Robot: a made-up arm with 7 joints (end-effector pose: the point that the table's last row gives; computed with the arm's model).
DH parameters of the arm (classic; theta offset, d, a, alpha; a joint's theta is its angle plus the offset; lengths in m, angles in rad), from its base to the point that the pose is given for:
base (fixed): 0 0.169 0.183 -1.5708
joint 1: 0 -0.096 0.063 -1.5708
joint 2: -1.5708 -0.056 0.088 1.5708
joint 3: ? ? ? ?
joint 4: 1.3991 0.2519 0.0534 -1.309
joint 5: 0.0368 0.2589 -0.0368 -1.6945
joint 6: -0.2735 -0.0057 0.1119 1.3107
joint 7: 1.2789 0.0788 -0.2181 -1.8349
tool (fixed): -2.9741 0.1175 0 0
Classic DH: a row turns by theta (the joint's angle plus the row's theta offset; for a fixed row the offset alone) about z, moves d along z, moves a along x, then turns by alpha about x.
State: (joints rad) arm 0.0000 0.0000 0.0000 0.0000 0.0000 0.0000 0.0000
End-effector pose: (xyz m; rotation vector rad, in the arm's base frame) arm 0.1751 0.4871 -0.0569 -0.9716 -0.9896 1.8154
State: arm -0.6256 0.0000 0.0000 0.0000 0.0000 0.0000 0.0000
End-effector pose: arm 0.3089 0.4871 -0.0188 -1.5880 -1.3520 1.5293
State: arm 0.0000 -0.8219 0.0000 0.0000 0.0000 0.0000 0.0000
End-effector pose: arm -0.2294 0.2490 -0.0569 -0.5857 -1.5315 2.4607
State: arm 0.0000 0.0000 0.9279 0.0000 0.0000 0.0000 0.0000
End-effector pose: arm 0.1751 0.0631 -0.3403 -1.4880 -0.0809 2.3016
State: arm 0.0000 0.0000 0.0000 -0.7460 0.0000 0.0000 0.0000
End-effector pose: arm 0.3834 0.4871 0.0184 -1.7038 -1.4161 1.4538
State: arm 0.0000 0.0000 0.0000 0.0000 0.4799 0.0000 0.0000
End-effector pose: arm 0.2579 0.5203 -0.0335 -0.9343 -0.6890 1.4253
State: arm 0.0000 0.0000 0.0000 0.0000 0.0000 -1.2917 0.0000
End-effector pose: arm 0.1435 0.4693 0.0697 0.3818 -0.2543 2.0250
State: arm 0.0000 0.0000 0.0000 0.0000 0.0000 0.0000 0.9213
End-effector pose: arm 0.3809 0.5541 -0.0873 -1.3104 -0.3868 1.0534
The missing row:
joint 3: -1.5708 0.063 0.022 -1.5708
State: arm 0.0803 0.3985 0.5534 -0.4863 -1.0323 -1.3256 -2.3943
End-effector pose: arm 0.6453 -0.0687 -0.0120 2.4932 -0.4600 1.5582
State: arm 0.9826 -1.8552 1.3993 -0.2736 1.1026 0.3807 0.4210
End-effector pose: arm -0.1489 0.2035 -0.0594 -1.0502 -1.8059 1.3303
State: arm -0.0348 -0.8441 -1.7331 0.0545 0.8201 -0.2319 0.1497
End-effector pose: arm 0.0937 0.1319 0.7917 1.3015 -0.6680 1.2231
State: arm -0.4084 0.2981 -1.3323 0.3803 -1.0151 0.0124 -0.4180
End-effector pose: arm 0.0594 0.3608 0.3594 0.7098 2.4601 -0.7834
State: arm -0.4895 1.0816 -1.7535 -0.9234 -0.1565 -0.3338 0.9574
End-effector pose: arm 0.1398 -0.3330 0.8668 -0.3957 -1.2211 -1.3590
